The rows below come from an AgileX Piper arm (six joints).
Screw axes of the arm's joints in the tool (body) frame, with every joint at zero. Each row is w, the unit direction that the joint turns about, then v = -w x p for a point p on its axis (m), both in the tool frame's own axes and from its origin. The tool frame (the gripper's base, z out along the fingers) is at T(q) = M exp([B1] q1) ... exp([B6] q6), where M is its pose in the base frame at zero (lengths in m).
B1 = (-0.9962, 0, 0.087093, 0, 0.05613, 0)
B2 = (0, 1, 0, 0.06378, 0, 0.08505)
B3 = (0, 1, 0, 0.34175, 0, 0.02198)
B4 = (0, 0, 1, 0, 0, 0)
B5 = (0, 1, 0, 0.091, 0, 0)
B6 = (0, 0, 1, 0, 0, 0)
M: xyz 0.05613 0 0.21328 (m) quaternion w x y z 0.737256 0 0.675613 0
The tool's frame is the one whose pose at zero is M.
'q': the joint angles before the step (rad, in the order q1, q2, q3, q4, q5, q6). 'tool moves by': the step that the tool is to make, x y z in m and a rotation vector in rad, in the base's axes. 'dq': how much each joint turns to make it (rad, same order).
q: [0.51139, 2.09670, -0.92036, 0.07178, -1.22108, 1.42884]
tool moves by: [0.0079, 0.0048, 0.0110, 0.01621, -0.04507, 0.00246]
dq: [-0.00004, -0.00017, -0.04737, -0.00393, -0.00010, -0.00610]
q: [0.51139, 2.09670, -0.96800, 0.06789, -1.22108, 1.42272]
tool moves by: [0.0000, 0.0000, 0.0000, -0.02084, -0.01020, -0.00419]
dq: [0.00000, 0.00006, -0.00001, -0.00001, -0.00025, -0.02357]
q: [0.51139, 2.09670, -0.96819, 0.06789, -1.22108, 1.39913]
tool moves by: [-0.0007, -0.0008, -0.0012, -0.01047, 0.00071, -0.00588]
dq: [0.00010, -0.00002, 0.00514, 0.00462, -0.00012, -0.01130]
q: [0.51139, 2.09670, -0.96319, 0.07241, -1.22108, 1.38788]
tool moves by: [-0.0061, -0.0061, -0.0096, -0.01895, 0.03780, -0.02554]
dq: [-0.00006, -0.00013, 0.04163, 0.02713, -0.00017, -0.01128]
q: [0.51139, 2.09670, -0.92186, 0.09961, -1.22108, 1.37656]
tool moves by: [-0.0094, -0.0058, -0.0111, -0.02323, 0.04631, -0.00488]
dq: [0.00002, -0.00175, 0.05330, 0.00546, 0.00021, -0.00003]
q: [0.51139, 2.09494, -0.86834, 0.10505, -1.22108, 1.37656]
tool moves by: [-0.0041, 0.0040, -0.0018, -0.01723, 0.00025, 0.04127]
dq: [0.00557, 0.00004, 0.00896, -0.03911, -0.00021, 0.00134]
